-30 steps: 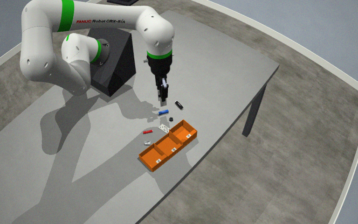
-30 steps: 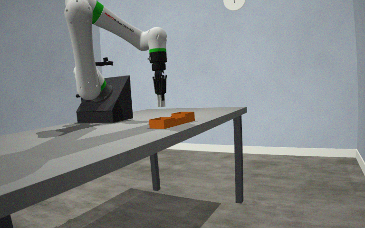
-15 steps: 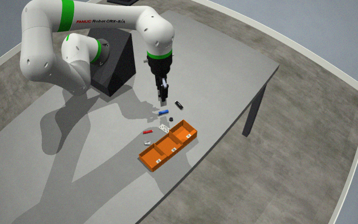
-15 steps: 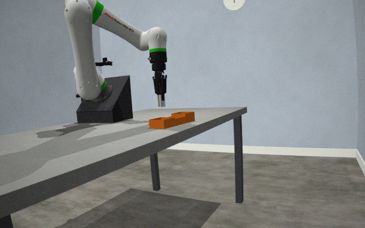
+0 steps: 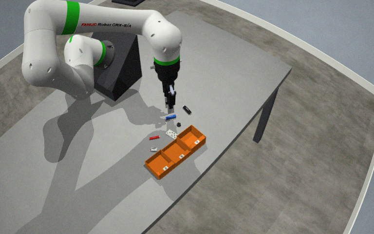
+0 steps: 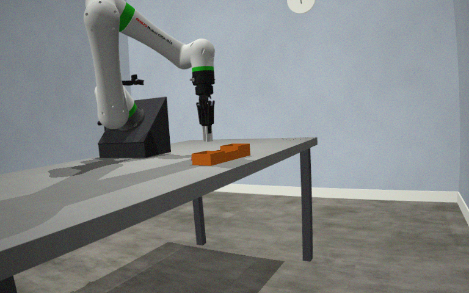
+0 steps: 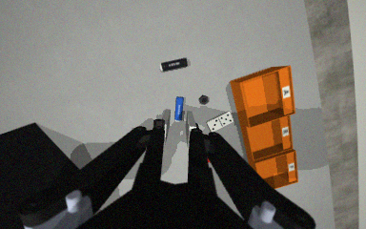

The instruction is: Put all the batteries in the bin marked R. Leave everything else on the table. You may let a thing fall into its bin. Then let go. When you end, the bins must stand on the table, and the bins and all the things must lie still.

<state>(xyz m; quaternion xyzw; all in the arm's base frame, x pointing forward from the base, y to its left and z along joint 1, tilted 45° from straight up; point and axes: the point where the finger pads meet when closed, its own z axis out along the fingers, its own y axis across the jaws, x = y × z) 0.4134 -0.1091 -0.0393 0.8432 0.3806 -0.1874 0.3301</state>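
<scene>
The blue battery is 80 mm below my hand. Also, from my hand: black nut (50 mm ahead, 10 mm to the right, 90 mm below); black battery (40 mm ahead, 70 mm to the left, 80 mm below); white domino (60 mm ahead, 70 mm to the right, 90 mm below).
</scene>
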